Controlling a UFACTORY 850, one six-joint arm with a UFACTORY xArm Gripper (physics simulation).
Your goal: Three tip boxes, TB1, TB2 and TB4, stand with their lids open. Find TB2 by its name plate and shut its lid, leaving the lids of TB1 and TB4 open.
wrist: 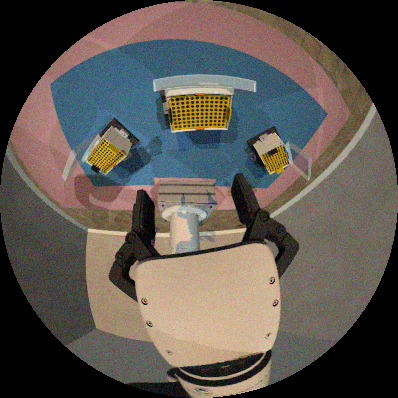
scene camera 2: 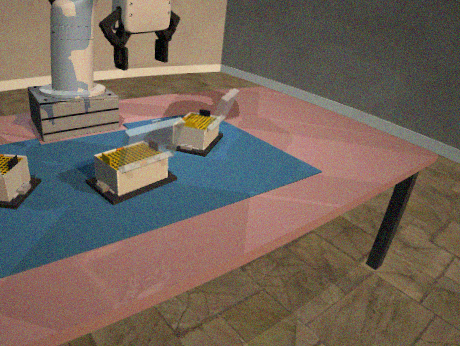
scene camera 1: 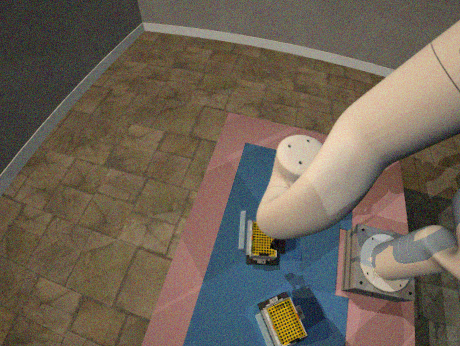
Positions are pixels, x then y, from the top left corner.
Scene:
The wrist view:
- my gripper: 190, 188
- tip box: 268, 139
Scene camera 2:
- my gripper: 142, 64

